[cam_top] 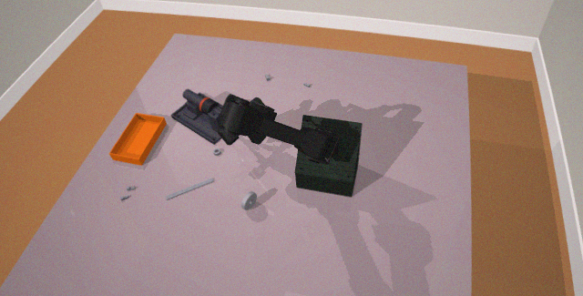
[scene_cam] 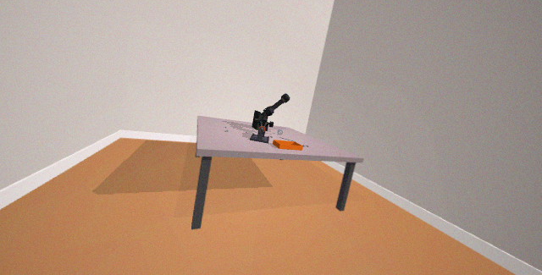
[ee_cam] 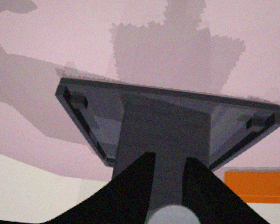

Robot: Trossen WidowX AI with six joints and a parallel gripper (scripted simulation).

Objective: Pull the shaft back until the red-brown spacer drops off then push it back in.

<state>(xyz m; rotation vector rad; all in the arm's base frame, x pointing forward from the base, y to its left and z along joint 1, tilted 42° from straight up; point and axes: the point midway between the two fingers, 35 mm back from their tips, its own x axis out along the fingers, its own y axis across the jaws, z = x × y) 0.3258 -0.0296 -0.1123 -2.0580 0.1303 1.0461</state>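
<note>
The grey shaft lies 50 mm ahead of my gripper tip, 20 mm to the right of it and 20 mm above it. From my gripper tip the other things lie so: orange tray (340 mm ahead, 90 mm to the left, 50 mm below); red-brown spacer (120 mm ahead, 50 mm to the right, 20 mm above); small pin (80 mm behind, 130 mm to the right, 50 mm below).
</note>
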